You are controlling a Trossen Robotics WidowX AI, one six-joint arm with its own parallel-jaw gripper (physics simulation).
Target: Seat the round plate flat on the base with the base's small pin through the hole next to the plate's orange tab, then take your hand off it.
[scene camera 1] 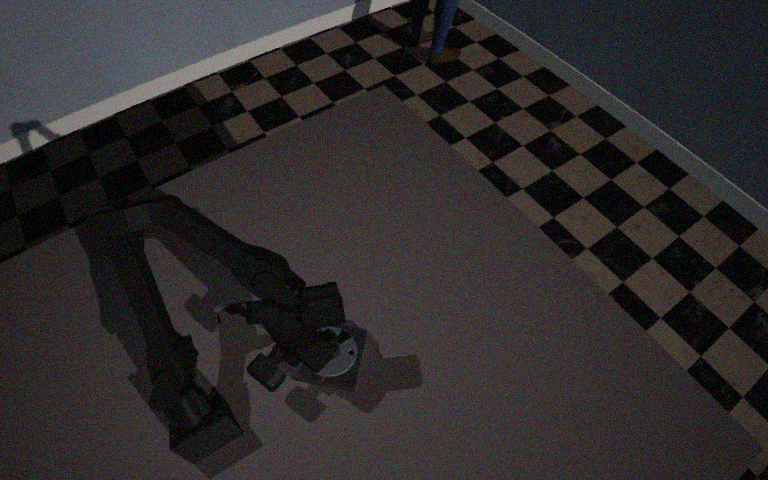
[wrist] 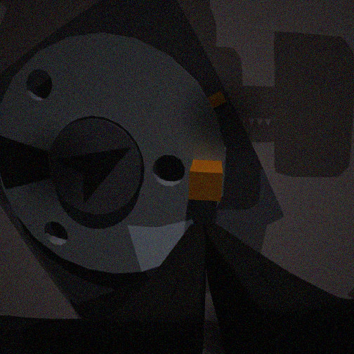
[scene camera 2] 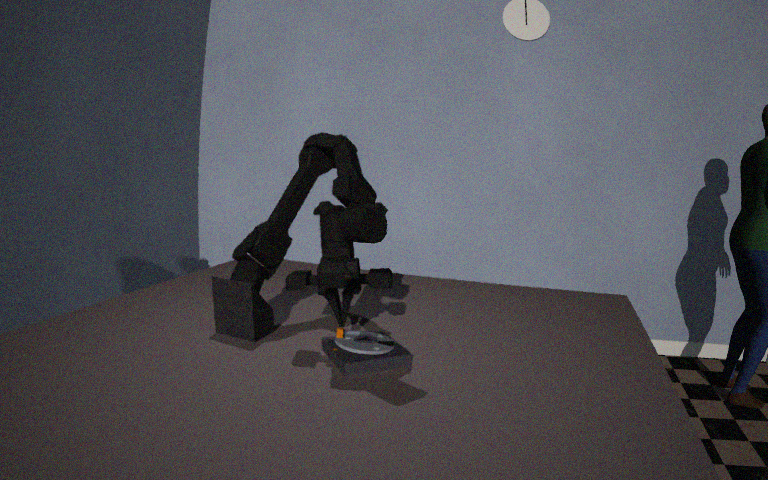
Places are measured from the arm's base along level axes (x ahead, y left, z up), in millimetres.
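Where they show: gripper, fingertip midpoint: (scene camera 2: pixel 342 326); arm's base at its link origin: (scene camera 1: pixel 195 421) (scene camera 2: pixel 240 292).
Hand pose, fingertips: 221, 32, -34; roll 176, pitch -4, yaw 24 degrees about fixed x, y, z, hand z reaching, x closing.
Observation:
Each offset is from my fingertips to the top centre of the thing, as dx, dy, dz. Level surfaces: height alone.
The grey round plate {+50, -3, +3} (scene camera 1: pixel 346 365) (scene camera 2: pixel 362 346) (wrist: pixel 110 60) lies over the dark square base {+49, -3, -14} (scene camera 2: pixel 387 365) (wrist: pixel 150 15). I cannot tell if it is fully flat. Its orange tab {+6, -18, +3} (scene camera 2: pixel 340 332) (wrist: pixel 206 181) stands up at the rim. An orange mark (wrist: pixel 217 100) on the base shows beyond the rim, apart from the tab. The hole (wrist: pixel 169 169) next to the tab looks dark; no pin can be made out in it. My gripper (scene camera 2: pixel 341 324) (wrist: pixel 202 234) is shut and empty, its fingertips close beside the tab at the plate's rim. Contact is unclear. The arm hides part of the plate in scene view 1.
The brown table top {dz -52} (scene camera 1: pixel 453 339) (scene camera 2: pixel 169 407) carries the arm's base block (scene camera 1: pixel 206 433) (scene camera 2: pixel 233 308). A person (scene camera 1: pixel 444 28) (scene camera 2: pixel 753 215) stands beyond the table's edge on a chequered floor. Dark arm shadows fall around the base. A round clock (scene camera 2: pixel 526 19) hangs on the wall.

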